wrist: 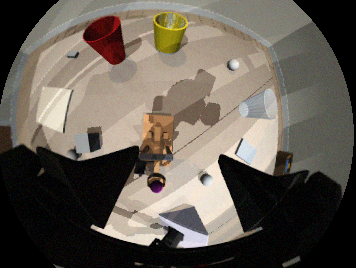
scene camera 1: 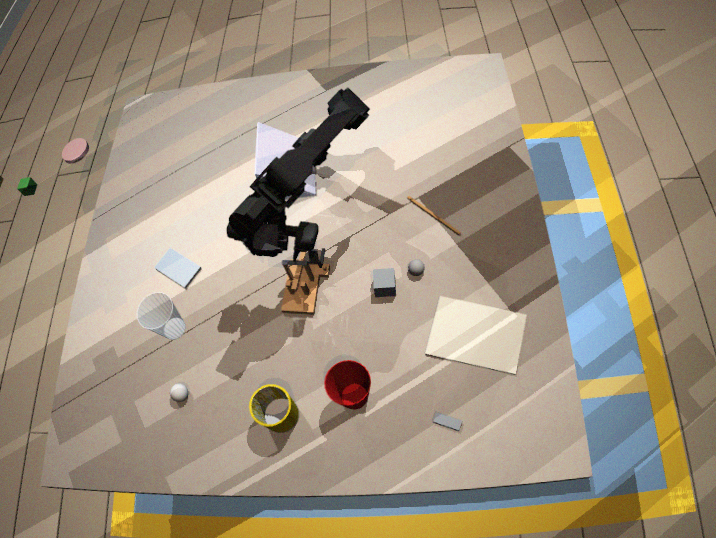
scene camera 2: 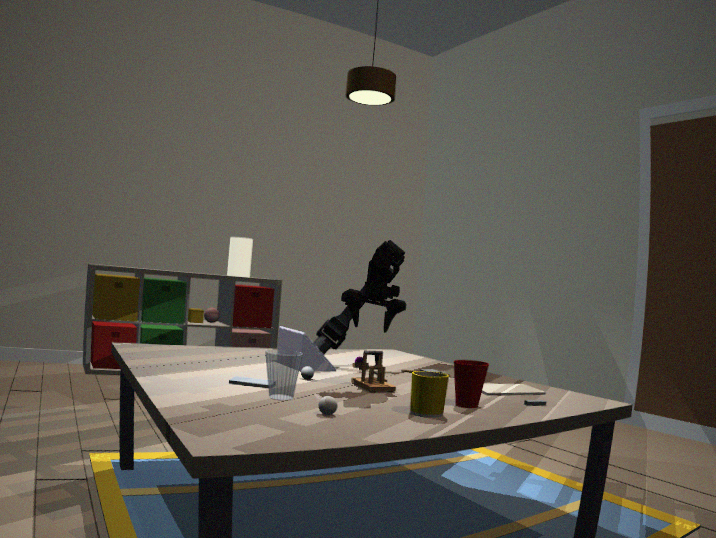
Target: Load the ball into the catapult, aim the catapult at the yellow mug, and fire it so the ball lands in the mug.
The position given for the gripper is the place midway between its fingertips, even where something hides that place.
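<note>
There's a wooden catapult point(scene camera 1: 303, 301), point(scene camera 2: 372, 384), point(wrist: 164, 157), and a cream sheet point(scene camera 1: 478, 335), point(wrist: 53, 104). You'd also see a red cup point(scene camera 1: 347, 383), point(wrist: 105, 35), plus a yellow mug point(wrist: 169, 30). And the gripper point(scene camera 1: 274, 257) is in the scene as well.
</note>
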